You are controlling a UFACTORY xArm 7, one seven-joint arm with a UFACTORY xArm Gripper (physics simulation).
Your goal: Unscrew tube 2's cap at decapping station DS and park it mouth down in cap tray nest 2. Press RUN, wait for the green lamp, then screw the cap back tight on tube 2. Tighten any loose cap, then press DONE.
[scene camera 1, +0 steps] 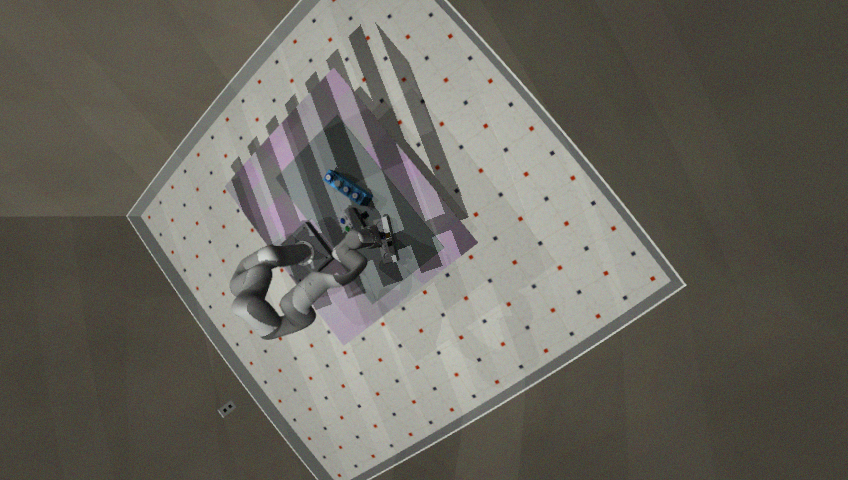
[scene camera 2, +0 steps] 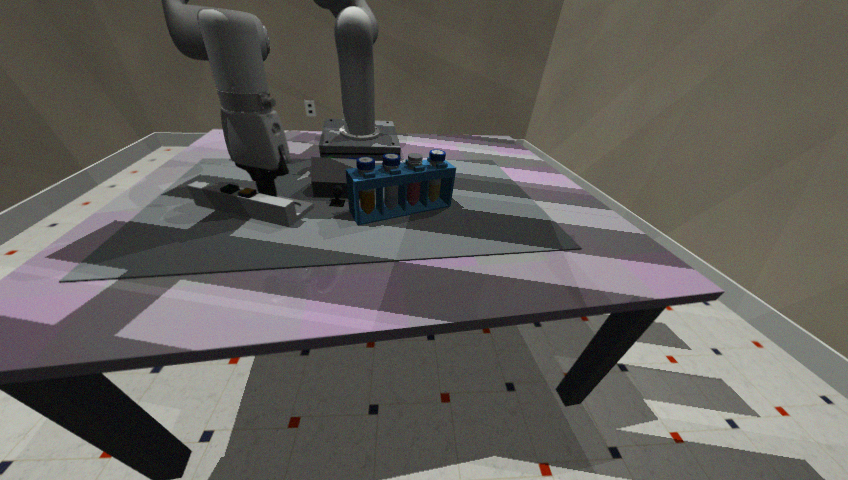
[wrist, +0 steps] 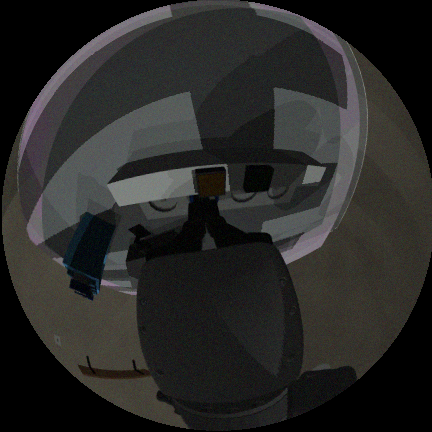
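Where they show: gripper, fingertip midpoint: (scene camera 1: 381, 235) (wrist: 202, 199); arm's base, link origin: (scene camera 1: 304, 252) (scene camera 2: 360, 133).
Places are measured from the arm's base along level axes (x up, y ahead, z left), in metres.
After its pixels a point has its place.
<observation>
My gripper (scene camera 2: 267, 191) {y 0.406, x -0.027, z -0.116 m} (wrist: 202, 199) {y 0.406, x -0.027, z -0.116 m} is shut, with its fingertips low over the pale cap tray (scene camera 2: 270, 206) {y 0.469, x -0.008, z -0.081 m} (wrist: 150, 194) {y 0.449, x -0.003, z -0.081 m}. A blue cap (wrist: 192, 199) {y 0.410, x -0.027, z -0.105 m} shows in slivers beside the fingertips in the wrist view; the fingers hide most of it. The blue rack (scene camera 2: 392, 218) (wrist: 95, 240) {y 0.422, x -0.007, z 0.058 m} (scene camera 1: 366, 201) {y 0.425, x -0.004, z 0.060 m} stands upright with several tubes. Three have blue caps; one tube, with red liquid, has a grey, uncapped-looking top (scene camera 2: 414, 158) {y 0.380, x 0.070, z 0.181 m}. On the tray's wall, one lamp (wrist: 210, 182) {y 0.443, x 0.006, z -0.134 m} (scene camera 2: 246, 192) {y 0.448, x 0.006, z -0.131 m} glows amber and the other lamp (wrist: 258, 178) {y 0.434, x 0.006, z -0.171 m} (scene camera 2: 229, 189) {y 0.439, x 0.005, z -0.167 m} is dark.
A grey box (scene camera 2: 333, 172) {y 0.338, x 0.010, z 0.004 m} stands between the tray and rack, near the arm's base (scene camera 2: 360, 142) {y 0.075, x -0.005, z 0.015 m}. Blue (scene camera 1: 343, 220) {y 0.288, x 0.025, z 0.032 m} and green (scene camera 1: 348, 228) {y 0.291, x 0.024, z -0.014 m} buttons show beside the arm. A small black fixture (scene camera 2: 337, 196) {y 0.375, x -0.029, z 0.018 m} (wrist: 139, 230) {y 0.375, x -0.046, z 0.012 m} stands between rack and tray.
</observation>
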